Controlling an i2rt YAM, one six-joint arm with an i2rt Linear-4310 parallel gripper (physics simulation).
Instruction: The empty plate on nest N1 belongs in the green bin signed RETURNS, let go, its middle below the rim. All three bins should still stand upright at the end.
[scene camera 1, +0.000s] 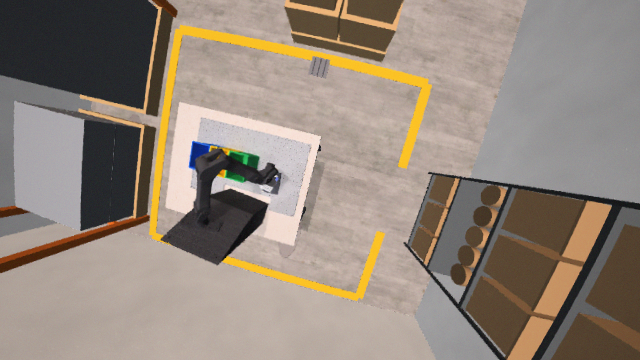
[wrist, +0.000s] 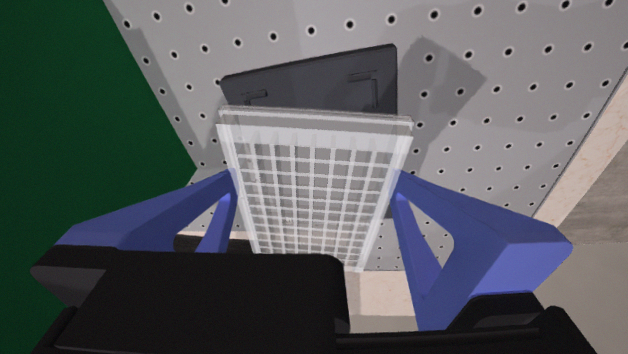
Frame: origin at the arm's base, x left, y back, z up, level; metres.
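Where they show: gripper, fingertip midpoint: (wrist: 313, 177); arm's base at its link origin: (scene camera 1: 202, 223).
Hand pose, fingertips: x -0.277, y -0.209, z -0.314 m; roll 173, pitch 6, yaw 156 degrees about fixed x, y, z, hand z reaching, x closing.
Observation:
Things, the pixels of their top centre, and the offset from my fingertips. "spot": a spot on its surface instead. Level surfaces: height alone.
- dark nest at its top centre: (wrist: 323, 164) (scene camera 1: 271, 182) dx +0.014, dy +0.037, dz -0.060 m
- green bin at its top centre: (scene camera 1: 236, 166) dx +0.178, dy -0.087, dz +0.105 m
- yellow bin at a spot on its surface: (scene camera 1: 226, 149) spot: dx +0.280, dy -0.201, dz +0.036 m
- blue bin at its top centre: (scene camera 1: 199, 156) dx +0.429, dy -0.155, dz +0.105 m
- grey perforated board at its surface level: dz -0.075 m
- pale table at its surface level: dz -0.088 m
The clear plate with a grid of wells (scene camera 1: 268, 188) (wrist: 315, 200) is between the blue fingers of my gripper (scene camera 1: 273, 181) (wrist: 313, 177), which is shut on its two long sides. The plate is raised over the dark nest (scene camera 1: 276, 190) (wrist: 310, 82), with a gap between them in the wrist view. The nest's label cannot be read. The green bin (scene camera 1: 251, 161) (wrist: 75, 125) stands upright to the left of the gripper; its sign cannot be read. The yellow bin (scene camera 1: 226, 149) and blue bin (scene camera 1: 200, 150) stand farther left, the yellow one partly hidden by the arm.
The bins stand in a row on the grey perforated board (scene camera 1: 290, 150) (wrist: 525, 112), which lies on a pale table (scene camera 1: 250, 124). The black arm (scene camera 1: 204, 187) reaches over the bins from its dark base (scene camera 1: 215, 240). The table's right edge is beyond the nest.

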